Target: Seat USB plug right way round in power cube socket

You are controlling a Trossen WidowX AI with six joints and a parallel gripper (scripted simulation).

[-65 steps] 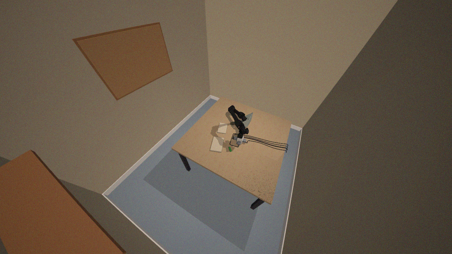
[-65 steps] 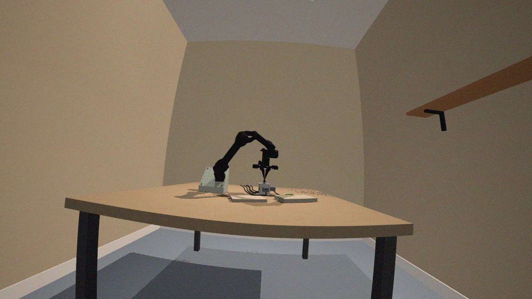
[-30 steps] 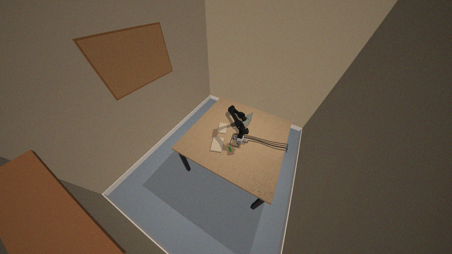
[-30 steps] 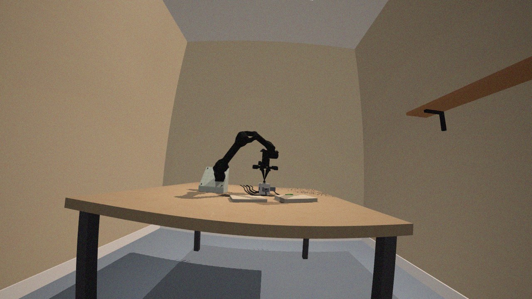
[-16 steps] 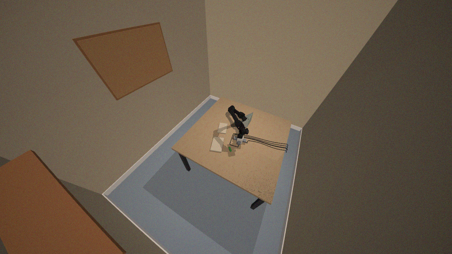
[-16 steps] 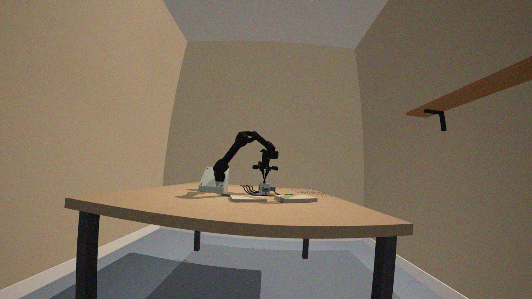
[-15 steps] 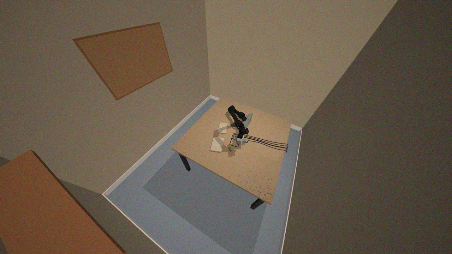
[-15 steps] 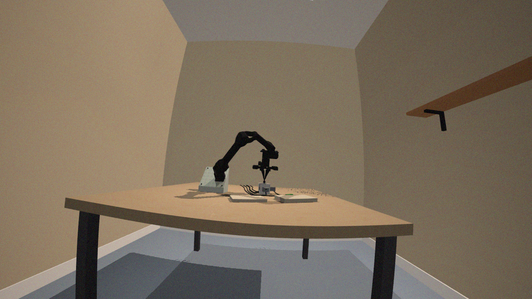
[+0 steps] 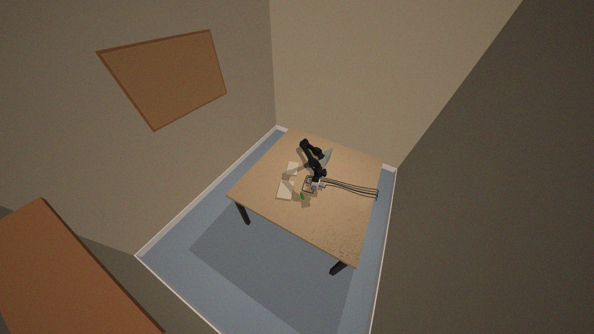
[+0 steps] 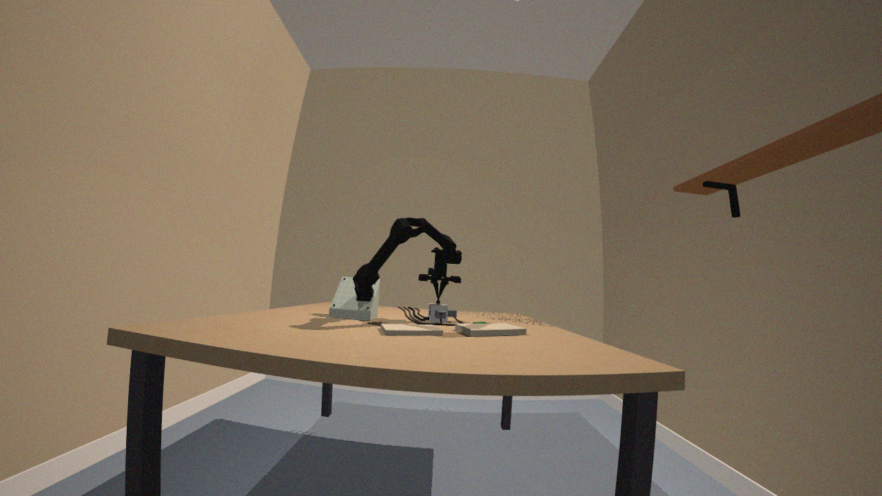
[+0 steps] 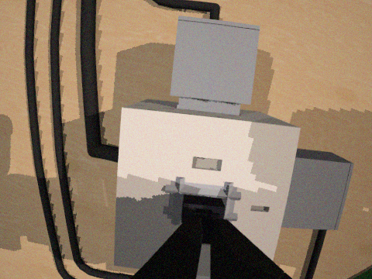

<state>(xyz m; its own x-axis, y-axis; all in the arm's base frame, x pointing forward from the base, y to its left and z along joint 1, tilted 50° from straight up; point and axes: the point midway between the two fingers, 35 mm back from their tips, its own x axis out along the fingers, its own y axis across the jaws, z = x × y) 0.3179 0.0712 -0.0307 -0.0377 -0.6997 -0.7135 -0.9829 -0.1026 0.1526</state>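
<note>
Right now my gripper tip is 20 mm above the black USB plug. The rest, counted from my gripper tip: green object (180 mm ahead, 60 mm to the right, 100 mm below).
</note>
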